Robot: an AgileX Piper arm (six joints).
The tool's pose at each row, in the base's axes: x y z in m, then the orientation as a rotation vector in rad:
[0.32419, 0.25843, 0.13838, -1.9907, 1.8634, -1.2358]
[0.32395, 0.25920, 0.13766, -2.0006, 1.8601, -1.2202]
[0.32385, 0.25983, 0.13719, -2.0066, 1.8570, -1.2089]
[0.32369, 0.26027, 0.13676, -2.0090, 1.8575, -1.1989]
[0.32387, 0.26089, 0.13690, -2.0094, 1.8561, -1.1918]
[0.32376, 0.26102, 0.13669, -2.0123, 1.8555, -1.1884]
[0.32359, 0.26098, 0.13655, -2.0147, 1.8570, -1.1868]
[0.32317, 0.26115, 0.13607, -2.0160, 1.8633, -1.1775]
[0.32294, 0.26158, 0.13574, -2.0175, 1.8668, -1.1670]
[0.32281, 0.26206, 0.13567, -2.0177, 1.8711, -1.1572]
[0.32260, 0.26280, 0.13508, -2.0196, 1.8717, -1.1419]
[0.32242, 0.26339, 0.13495, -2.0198, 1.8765, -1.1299]
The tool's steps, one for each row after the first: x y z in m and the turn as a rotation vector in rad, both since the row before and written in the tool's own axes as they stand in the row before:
[-0.00098, 0.00045, 0.00000, -0.0049, -0.0109, -0.0041]
[-0.00076, 0.00022, -0.00001, -0.0025, -0.0083, -0.0023]
[-0.00057, 0.00028, 0.00001, -0.0030, -0.0063, 0.0005]
[-0.00051, -0.00036, -0.00022, -0.0004, -0.0054, 0.0009]
[-0.00020, 0.00018, 0.00002, -0.0015, -0.0022, -0.0014]
[-0.00001, 0.00022, 0.00000, -0.0024, -0.0001, -0.0010]
[-0.00033, 0.00057, -0.00001, -0.0063, -0.0035, 0.0024]
[-0.00051, 0.00028, -0.00009, -0.0048, -0.0055, 0.0018]
[-0.00045, 0.00004, -0.00022, -0.0046, -0.0048, 0.0027]
[-0.00090, 0.00036, 0.00000, -0.0039, -0.0099, 0.0018]
[-0.00058, 0.00010, -0.00024, -0.0054, -0.0061, 0.0032]

